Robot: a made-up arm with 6 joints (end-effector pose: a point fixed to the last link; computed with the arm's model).
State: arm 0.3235 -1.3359 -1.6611 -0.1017 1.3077 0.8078
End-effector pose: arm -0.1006 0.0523 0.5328 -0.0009 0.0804 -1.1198
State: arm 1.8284 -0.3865 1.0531 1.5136 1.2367 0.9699
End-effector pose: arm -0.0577 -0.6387 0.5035 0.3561 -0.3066 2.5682
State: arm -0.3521 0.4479 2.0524 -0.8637 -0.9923 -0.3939
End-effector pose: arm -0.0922 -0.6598 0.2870 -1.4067 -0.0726 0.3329
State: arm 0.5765 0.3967 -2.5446 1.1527 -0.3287 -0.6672
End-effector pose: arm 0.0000 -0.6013 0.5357 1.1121 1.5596 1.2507
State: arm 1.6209 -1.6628 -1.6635 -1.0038 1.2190 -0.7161
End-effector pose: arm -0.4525 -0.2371 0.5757 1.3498 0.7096 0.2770
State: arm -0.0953 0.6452 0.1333 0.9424 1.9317 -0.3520
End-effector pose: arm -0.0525 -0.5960 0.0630 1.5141 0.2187 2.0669
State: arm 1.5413 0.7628 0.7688 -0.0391 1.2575 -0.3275
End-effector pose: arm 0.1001 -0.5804 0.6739 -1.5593 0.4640 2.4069
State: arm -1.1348 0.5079 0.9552 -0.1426 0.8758 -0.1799
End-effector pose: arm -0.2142 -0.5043 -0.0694 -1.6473 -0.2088 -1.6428
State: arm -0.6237 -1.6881 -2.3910 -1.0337 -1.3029 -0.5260
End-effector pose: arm -0.1537 -0.3283 0.4939 1.9276 1.0750 0.3811
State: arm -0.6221 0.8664 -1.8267 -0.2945 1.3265 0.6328
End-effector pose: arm 0.1574 -0.4797 -0.0658 0.2447 -1.8068 1.3798
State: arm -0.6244 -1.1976 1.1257 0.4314 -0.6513 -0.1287
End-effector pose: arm 0.0367 -0.4027 0.1446 -0.9472 -0.7618 -0.5579
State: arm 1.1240 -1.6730 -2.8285 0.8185 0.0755 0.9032
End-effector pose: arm -0.3790 -0.5355 0.4180 -0.3426 -0.5136 1.0847
